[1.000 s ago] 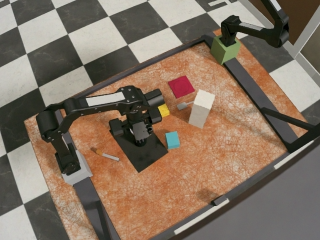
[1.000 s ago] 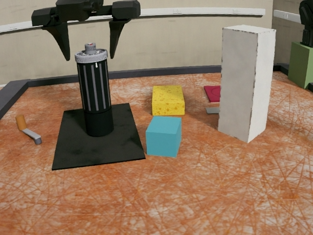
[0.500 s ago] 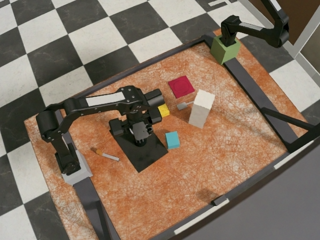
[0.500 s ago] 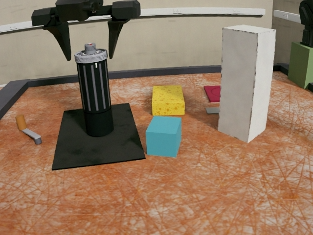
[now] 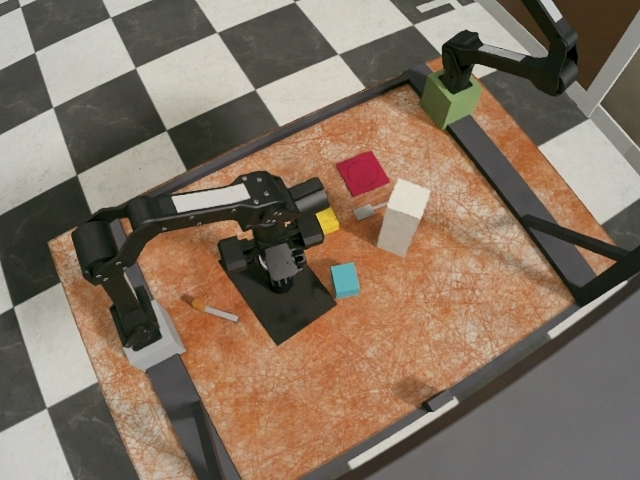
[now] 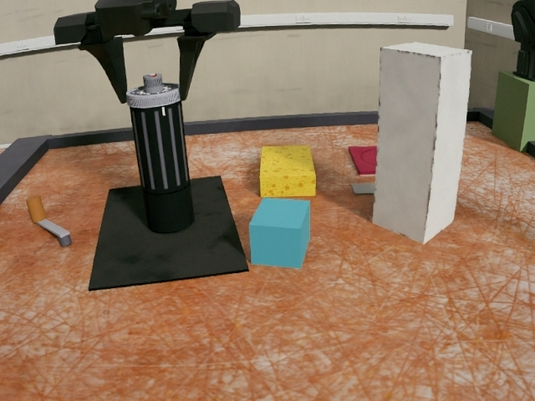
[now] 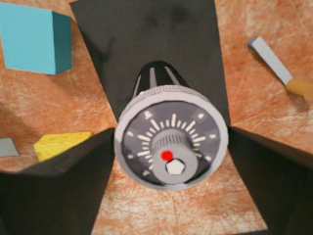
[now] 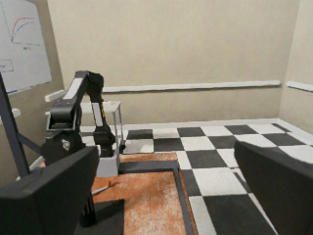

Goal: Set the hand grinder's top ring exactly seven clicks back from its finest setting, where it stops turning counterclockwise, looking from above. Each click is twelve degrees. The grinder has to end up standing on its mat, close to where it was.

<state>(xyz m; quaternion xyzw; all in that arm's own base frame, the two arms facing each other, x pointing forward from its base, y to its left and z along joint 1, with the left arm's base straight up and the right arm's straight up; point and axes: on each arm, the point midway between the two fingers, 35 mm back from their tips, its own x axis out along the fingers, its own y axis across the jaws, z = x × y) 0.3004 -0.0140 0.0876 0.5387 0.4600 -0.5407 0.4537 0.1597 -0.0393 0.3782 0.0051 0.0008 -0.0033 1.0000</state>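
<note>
My left hand is 3 cm above the grey knurled ring. Also, from my left hand: dark mat: 1 cm ahead, 18 cm below; then crank handle: 4 cm ahead, 15 cm to the left, 17 cm below; then teal cube: 10 cm behind, 11 cm to the right, 16 cm below.
</note>
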